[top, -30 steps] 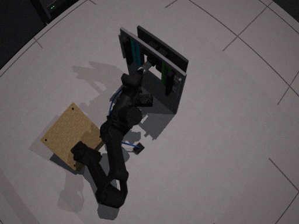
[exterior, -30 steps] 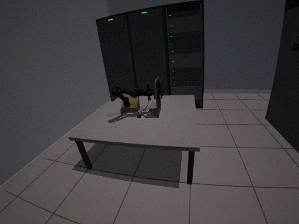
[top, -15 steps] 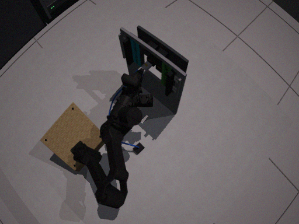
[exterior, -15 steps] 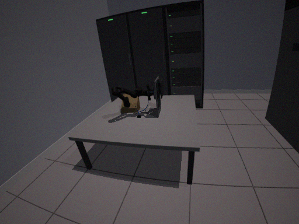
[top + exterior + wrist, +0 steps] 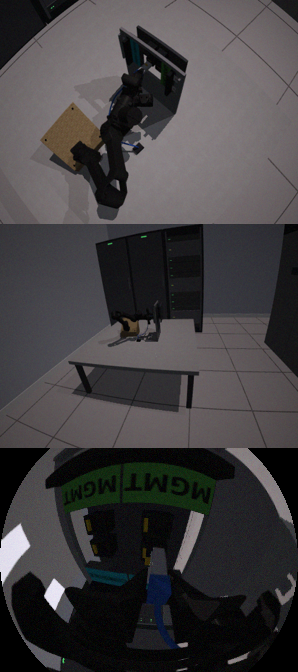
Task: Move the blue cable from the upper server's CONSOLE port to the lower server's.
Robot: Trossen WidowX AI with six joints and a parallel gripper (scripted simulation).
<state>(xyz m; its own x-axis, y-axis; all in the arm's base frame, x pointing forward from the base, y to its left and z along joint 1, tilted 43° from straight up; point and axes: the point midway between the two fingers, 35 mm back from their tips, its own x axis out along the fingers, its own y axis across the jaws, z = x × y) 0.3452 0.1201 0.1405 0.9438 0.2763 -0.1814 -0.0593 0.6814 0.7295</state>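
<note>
Now: gripper tip right at the plug.
</note>
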